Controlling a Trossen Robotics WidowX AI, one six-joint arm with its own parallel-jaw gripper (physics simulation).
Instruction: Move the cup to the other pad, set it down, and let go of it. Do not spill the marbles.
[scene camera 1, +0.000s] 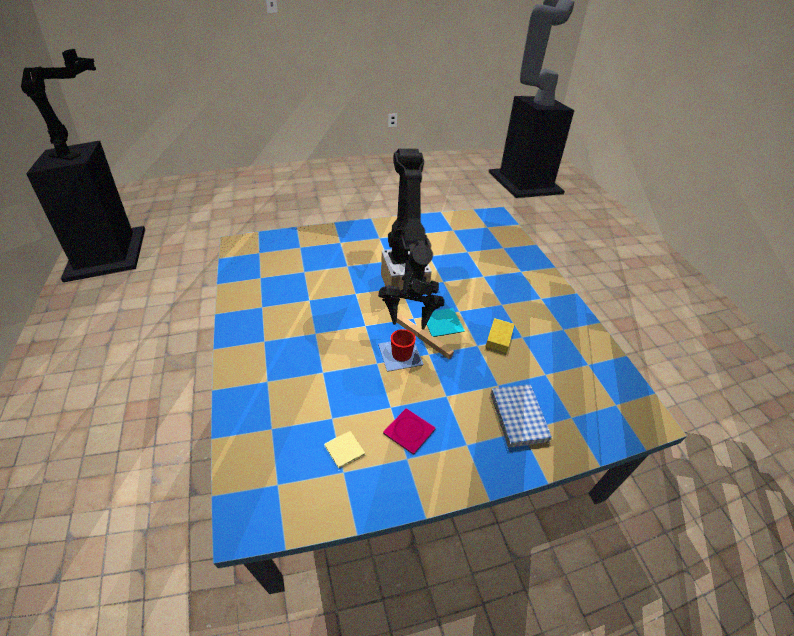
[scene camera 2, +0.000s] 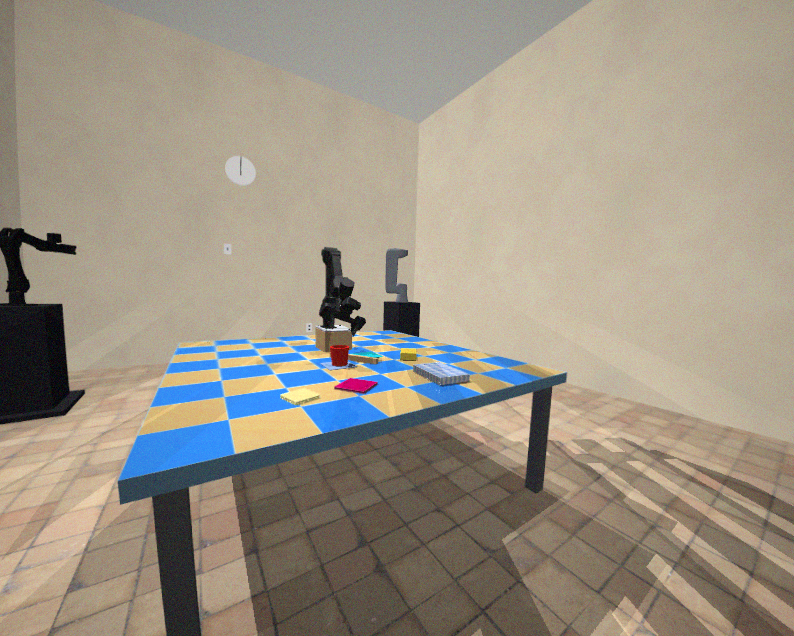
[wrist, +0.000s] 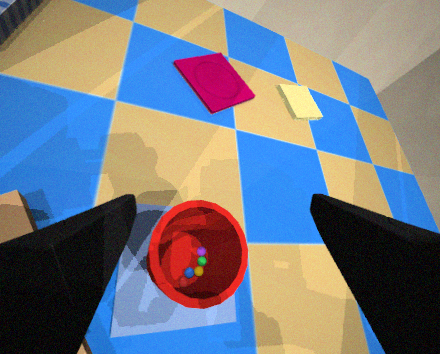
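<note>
A red cup stands upright on a pale blue-grey pad. Several small marbles lie inside on its bottom. A flat magenta pad with a faint circle lies on the table, nearer the front edge. My gripper is open and empty. It hangs above and behind the cup in the first scene view. In the wrist view the cup shows between the fingers, closer to the left one. The fingertips are hard to make out in the second scene view.
A wooden bar and a teal square lie beside the cup's pad. A yellow block, a checkered book-like block and a pale yellow square lie farther out. A box stands at the arm's base.
</note>
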